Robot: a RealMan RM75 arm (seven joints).
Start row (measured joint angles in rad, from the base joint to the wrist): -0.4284 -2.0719 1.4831 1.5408 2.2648 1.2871 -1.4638
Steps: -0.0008 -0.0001 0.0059 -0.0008 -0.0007 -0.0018 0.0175; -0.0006 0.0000 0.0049 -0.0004 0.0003 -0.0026 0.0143; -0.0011 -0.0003 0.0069 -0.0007 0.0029 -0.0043 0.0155; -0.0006 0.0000 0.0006 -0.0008 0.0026 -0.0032 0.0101; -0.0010 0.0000 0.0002 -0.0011 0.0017 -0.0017 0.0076; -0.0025 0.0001 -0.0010 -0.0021 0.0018 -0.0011 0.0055; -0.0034 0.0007 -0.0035 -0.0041 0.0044 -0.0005 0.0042; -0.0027 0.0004 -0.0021 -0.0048 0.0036 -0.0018 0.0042; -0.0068 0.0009 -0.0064 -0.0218 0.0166 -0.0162 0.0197; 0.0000 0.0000 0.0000 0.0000 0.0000 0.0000 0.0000; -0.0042 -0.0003 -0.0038 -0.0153 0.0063 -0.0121 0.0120; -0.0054 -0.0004 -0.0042 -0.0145 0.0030 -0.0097 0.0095; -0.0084 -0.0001 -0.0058 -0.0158 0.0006 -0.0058 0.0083; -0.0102 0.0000 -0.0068 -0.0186 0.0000 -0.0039 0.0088; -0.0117 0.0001 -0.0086 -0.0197 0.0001 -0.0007 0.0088; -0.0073 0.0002 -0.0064 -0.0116 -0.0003 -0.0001 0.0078; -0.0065 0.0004 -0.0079 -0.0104 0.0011 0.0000 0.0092; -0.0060 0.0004 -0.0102 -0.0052 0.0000 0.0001 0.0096; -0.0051 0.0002 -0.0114 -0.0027 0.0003 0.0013 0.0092
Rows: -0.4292 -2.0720 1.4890 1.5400 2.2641 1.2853 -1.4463; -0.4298 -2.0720 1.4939 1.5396 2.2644 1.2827 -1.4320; -0.4309 -2.0723 1.5008 1.5389 2.2673 1.2784 -1.4165; -0.4315 -2.0723 1.5014 1.5381 2.2699 1.2752 -1.4064; -0.4325 -2.0723 1.5016 1.5370 2.2716 1.2735 -1.3988; -0.4350 -2.0722 1.5006 1.5349 2.2734 1.2724 -1.3933; -0.4384 -2.0715 1.4971 1.5308 2.2778 1.2719 -1.3891; -0.4411 -2.0711 1.4950 1.5260 2.2814 1.2701 -1.3849; -0.4479 -2.0702 1.4886 1.5042 2.2980 1.2539 -1.3652; -0.4479 -2.0702 1.4886 1.5042 2.2980 1.2539 -1.3652; -0.4521 -2.0705 1.4848 1.4889 2.3043 1.2418 -1.3532; -0.4575 -2.0709 1.4806 1.4744 2.3073 1.2321 -1.3437; -0.4659 -2.0710 1.4748 1.4586 2.3079 1.2263 -1.3354; -0.4761 -2.0710 1.4680 1.4400 2.3079 1.2224 -1.3266; -0.4878 -2.0709 1.4594 1.4203 2.3080 1.2217 -1.3178; -0.4951 -2.0707 1.4530 1.4087 2.3077 1.2216 -1.3100; -0.5016 -2.0703 1.4451 1.3983 2.3088 1.2216 -1.3008; -0.5076 -2.0699 1.4349 1.3931 2.3088 1.2217 -1.2912; -0.5127 -2.0697 1.4235 1.3904 2.3091 1.2230 -1.2820
